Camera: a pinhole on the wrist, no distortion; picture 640 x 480 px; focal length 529.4 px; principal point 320.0 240.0 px. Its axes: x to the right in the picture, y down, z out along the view. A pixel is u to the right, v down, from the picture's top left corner.
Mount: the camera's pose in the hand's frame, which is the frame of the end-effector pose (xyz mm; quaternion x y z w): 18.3 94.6 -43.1 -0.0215 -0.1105 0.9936 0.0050
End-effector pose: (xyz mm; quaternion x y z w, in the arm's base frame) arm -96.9 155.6 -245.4 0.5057 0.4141 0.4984 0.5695
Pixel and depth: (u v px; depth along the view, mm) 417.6 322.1 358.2
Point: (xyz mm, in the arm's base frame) 182.5 45.6 -241.9
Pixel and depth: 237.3 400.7 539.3
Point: 382.2 160.6 -360.0
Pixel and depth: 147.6 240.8 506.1
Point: 377.6 239.8 -193.1
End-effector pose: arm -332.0 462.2 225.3 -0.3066 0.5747 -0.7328 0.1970
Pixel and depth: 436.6 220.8 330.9
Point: -95.0 296.0 218.7
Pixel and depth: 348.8 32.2 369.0
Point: -94.4 181.8 124.6
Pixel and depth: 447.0 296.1 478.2
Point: 33.1 259.1 316.7
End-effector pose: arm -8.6 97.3 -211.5 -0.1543 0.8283 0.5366 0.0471
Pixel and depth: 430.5 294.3 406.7
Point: 52.2 409.5 -363.6
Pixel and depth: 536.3 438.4 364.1
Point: 142.2 332.7 -393.0
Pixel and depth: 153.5 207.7 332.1
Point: -148.7 351.6 -324.4
